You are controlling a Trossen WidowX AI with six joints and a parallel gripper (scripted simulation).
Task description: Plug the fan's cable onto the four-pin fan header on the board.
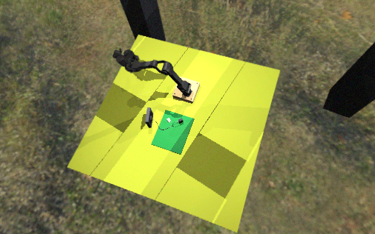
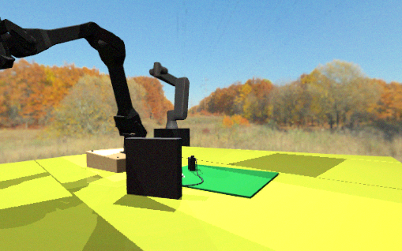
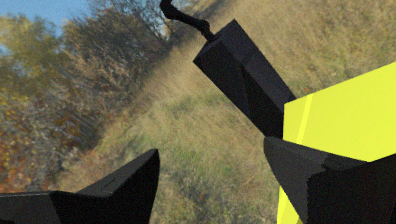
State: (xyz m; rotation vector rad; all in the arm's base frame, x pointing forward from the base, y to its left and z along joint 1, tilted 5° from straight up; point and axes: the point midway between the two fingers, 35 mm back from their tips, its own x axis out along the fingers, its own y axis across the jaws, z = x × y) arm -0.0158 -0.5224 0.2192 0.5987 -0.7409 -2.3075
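Now: gripper tip 600 mm to the right of the black fan plug, 260 mm short of it and 260 mm above it. Also, from my gripper tip: green board (580 mm to the left, 360 mm ahead, 290 mm below); white four-pin header (500 mm to the left, 290 mm ahead, 280 mm below); fan (380 mm to the left, 350 mm ahead, 220 mm below).
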